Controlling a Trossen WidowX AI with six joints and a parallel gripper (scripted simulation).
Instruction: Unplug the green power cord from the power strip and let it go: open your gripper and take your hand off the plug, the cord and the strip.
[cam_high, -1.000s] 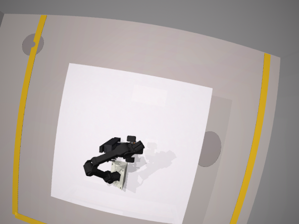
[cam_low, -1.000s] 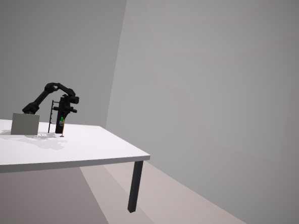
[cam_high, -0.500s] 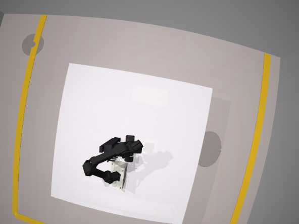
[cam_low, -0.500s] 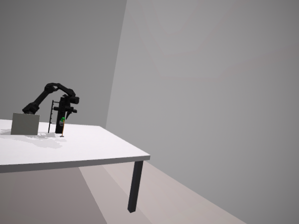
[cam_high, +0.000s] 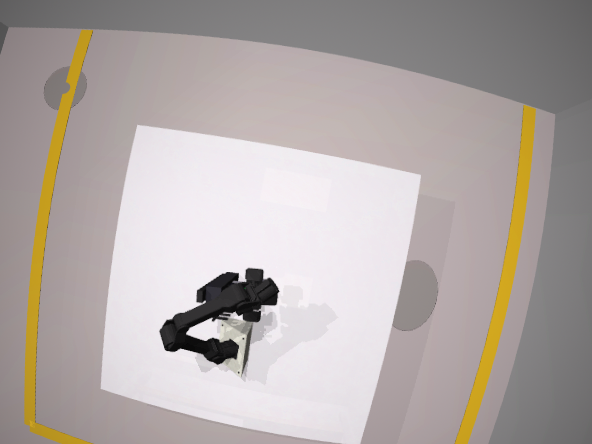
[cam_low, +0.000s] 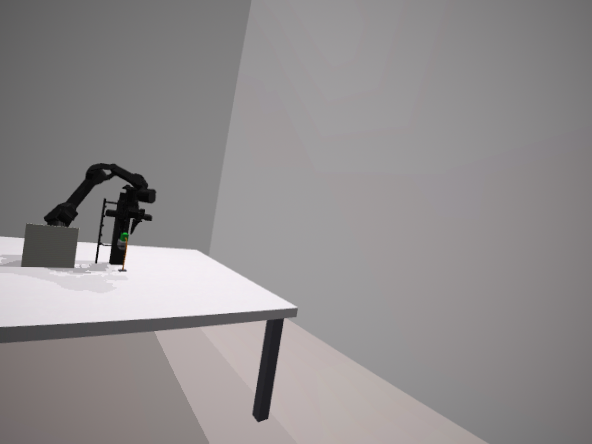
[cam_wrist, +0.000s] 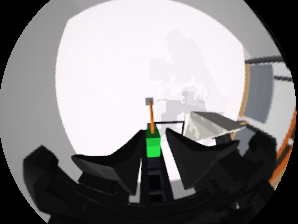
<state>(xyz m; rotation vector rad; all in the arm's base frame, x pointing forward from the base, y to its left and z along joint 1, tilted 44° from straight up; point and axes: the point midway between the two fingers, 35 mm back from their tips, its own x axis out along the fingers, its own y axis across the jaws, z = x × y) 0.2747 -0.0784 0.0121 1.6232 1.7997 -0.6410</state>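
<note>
My gripper tip is 1 cm past the green plug, 6 cm to the right of it and 1 cm above it.
</note>
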